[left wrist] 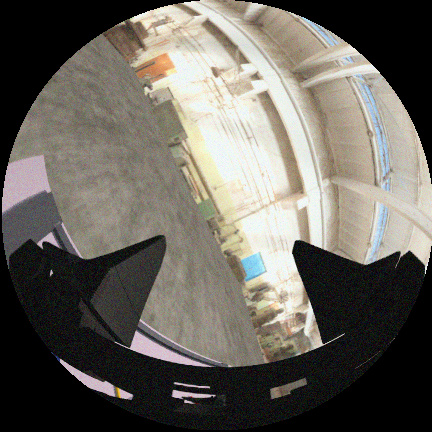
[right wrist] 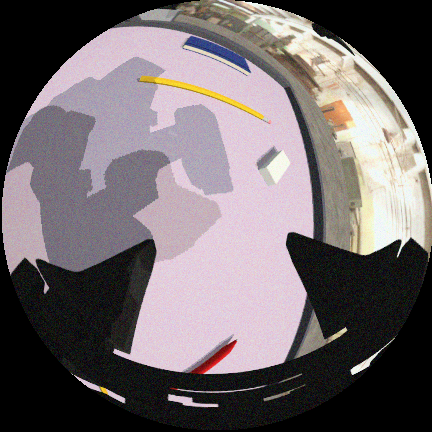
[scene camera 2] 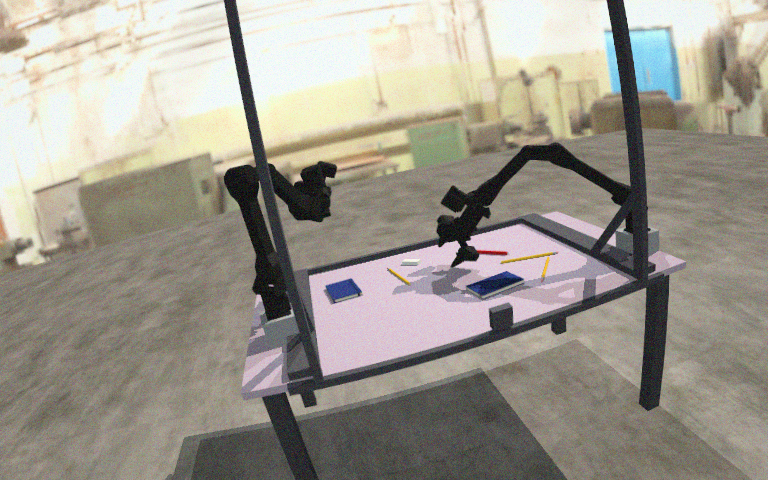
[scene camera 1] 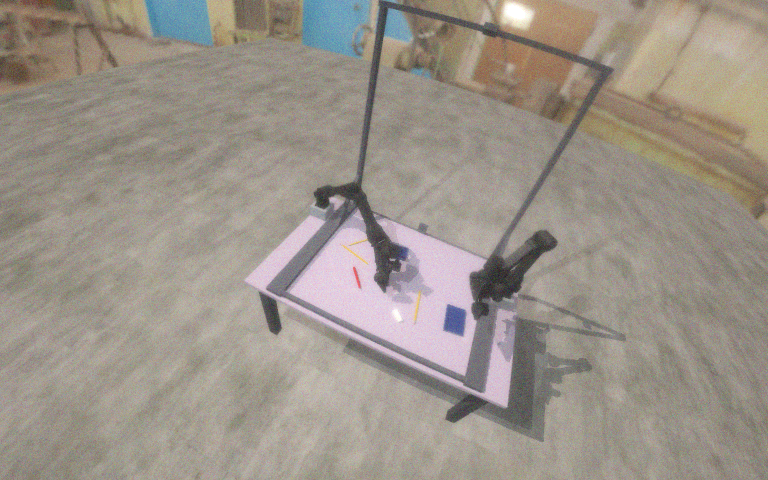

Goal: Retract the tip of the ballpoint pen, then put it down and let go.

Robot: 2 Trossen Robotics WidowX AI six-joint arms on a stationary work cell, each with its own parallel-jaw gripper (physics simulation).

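Seen in the pictures: left gripper, fingertip midpoint: (left wrist: 231, 245) (scene camera 1: 475, 310); right gripper, fingertip midpoint: (right wrist: 221, 243) (scene camera 2: 445, 256) (scene camera 1: 386, 289); left arm's base at its link origin: (scene camera 2: 278, 313); right arm's base at its link origin: (scene camera 1: 322, 204).
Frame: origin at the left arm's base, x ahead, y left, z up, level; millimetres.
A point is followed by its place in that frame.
Note:
A red ballpoint pen (scene camera 1: 356, 277) {x 710, y 127, z -61 mm} (scene camera 2: 492, 252) {x 711, y 111, z -62 mm} (right wrist: 215, 357) {x 686, y 153, z -62 mm} lies flat on the light table. In the right wrist view its pointed end shows at the bottom and the rest is hidden by the gripper body. Whether its tip is out cannot be told. My right gripper (scene camera 1: 382, 284) {x 560, y 155, z -43 mm} (scene camera 2: 459, 260) {x 560, y 155, z -43 mm} (right wrist: 221, 243) {x 560, y 155, z -43 mm} is open and empty above the table, off to one side of the pen and apart from it. My left gripper (scene camera 1: 479, 310) {x 249, y 347, z 248 mm} (scene camera 2: 320, 213) (left wrist: 231, 245) {x 249, y 347, z 248 mm} is open and empty, raised near its own base and far from the pen.
Two blue notebooks (scene camera 1: 454, 319) {x 223, y 196, z -58 mm} (scene camera 2: 343, 290) {x 217, y 175, z -58 mm} (scene camera 2: 495, 284) {x 571, y -129, z -58 mm}, a white eraser (scene camera 1: 397, 314) {x 480, y 257, z -57 mm} (scene camera 2: 410, 262) {x 473, y 251, z -61 mm} (right wrist: 275, 166) {x 485, y 249, z -58 mm} and yellow pencils (scene camera 1: 417, 307) {x 399, y 187, z -63 mm} (scene camera 2: 528, 258) (right wrist: 205, 91) {x 403, y 162, z -64 mm} lie on the table. Dark rails border it. The right arm hangs over part of one notebook in scene camera 1.

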